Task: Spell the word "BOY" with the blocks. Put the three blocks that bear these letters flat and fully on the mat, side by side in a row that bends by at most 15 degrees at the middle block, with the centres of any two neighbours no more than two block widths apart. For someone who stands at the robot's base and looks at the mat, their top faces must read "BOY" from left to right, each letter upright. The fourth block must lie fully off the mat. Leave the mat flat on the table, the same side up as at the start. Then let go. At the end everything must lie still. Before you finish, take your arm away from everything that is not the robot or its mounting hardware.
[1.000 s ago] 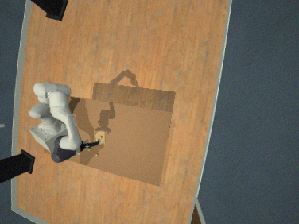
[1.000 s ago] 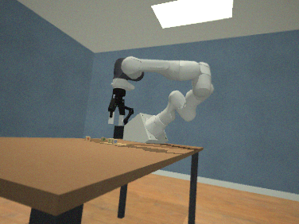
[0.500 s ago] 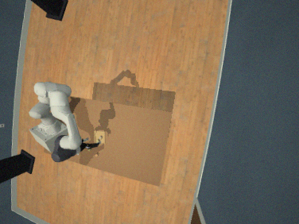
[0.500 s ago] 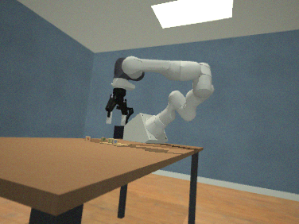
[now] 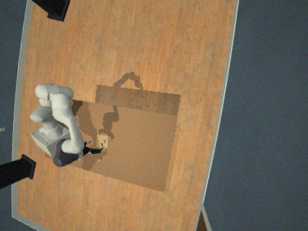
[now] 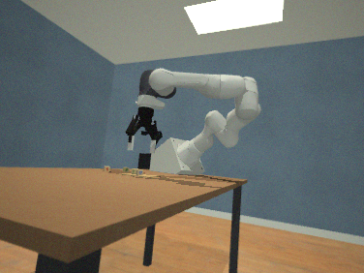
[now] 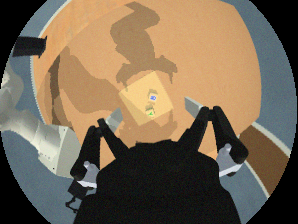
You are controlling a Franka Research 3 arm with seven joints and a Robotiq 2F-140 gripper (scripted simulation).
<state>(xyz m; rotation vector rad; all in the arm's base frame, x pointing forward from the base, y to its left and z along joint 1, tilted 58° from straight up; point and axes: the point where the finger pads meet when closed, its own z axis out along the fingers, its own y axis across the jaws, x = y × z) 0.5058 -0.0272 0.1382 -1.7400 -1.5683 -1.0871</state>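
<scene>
Right now my hand is 120 mm above the mat, 20 mm past it and 10 mm to the left of it.
</scene>
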